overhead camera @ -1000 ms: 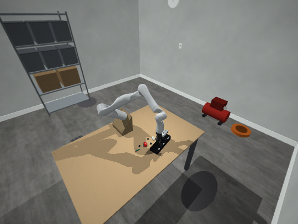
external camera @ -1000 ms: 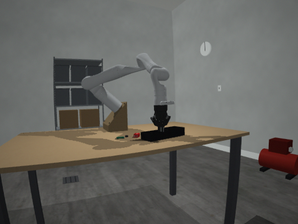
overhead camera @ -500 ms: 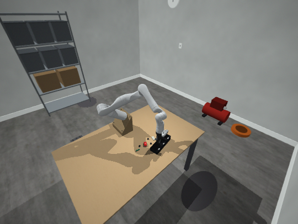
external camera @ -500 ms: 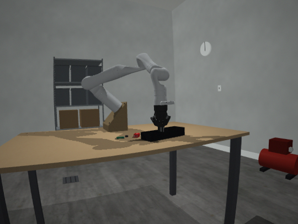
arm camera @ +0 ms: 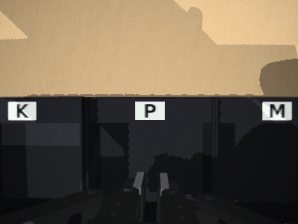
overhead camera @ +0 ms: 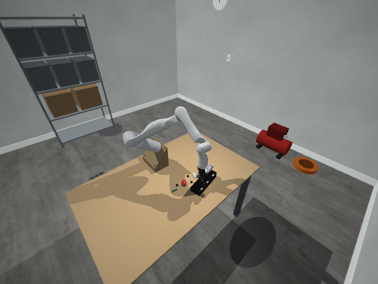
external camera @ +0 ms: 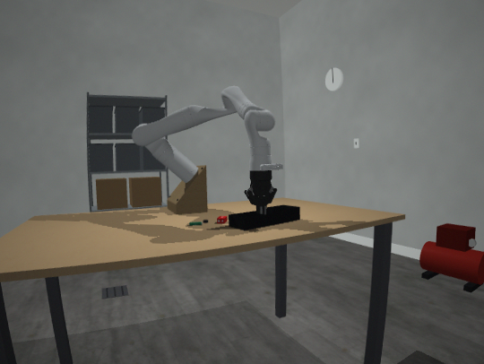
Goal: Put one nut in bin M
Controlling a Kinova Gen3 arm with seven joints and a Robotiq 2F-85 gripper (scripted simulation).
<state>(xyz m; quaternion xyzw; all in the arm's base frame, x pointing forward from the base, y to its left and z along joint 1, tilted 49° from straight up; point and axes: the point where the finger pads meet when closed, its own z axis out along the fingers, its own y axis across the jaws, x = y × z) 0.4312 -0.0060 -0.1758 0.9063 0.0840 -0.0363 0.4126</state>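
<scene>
My hand is 20 mm short of the black three-compartment bin, 20 mm above it and 10 mm to the right of it. Round my hand: red 9V battery: 120 mm to the right, 70 mm behind, 30 mm below; green AA battery: 220 mm to the right, 70 mm behind, 30 mm below; white domino: 90 mm behind, 30 mm below.
</scene>
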